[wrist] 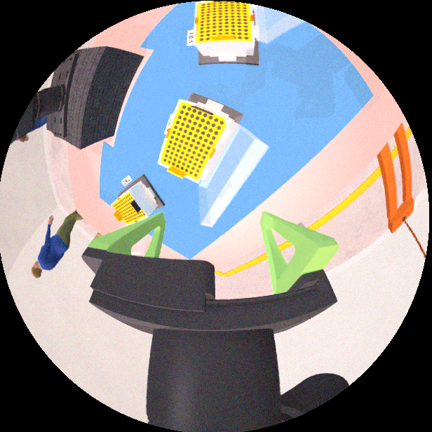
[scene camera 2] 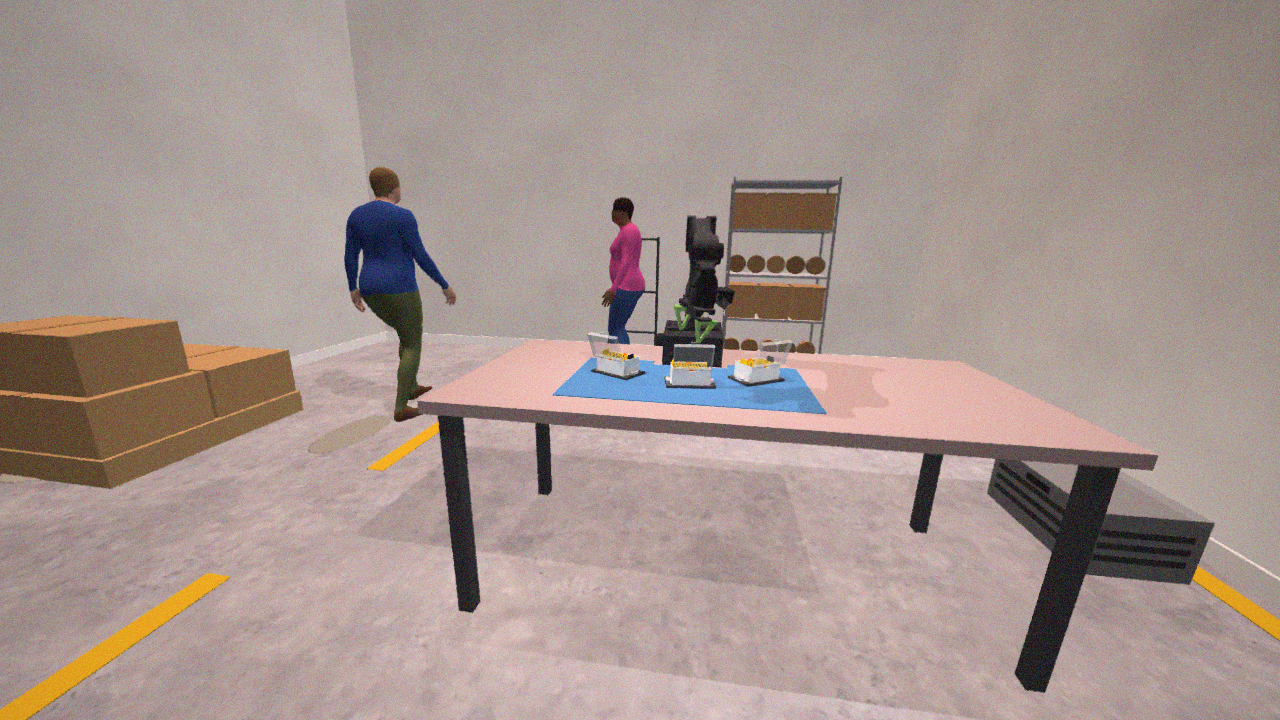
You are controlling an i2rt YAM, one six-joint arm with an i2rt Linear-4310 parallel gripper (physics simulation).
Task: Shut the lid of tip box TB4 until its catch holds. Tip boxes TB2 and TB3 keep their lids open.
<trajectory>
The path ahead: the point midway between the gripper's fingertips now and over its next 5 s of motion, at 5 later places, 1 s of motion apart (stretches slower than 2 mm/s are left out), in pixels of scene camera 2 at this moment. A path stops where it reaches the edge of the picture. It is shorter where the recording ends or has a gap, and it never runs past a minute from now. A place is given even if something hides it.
My gripper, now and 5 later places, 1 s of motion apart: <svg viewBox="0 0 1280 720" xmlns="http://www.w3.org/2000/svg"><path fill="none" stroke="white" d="M689 336L689 348L689 350L691 342L691 382L692 372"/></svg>
</trajectory>
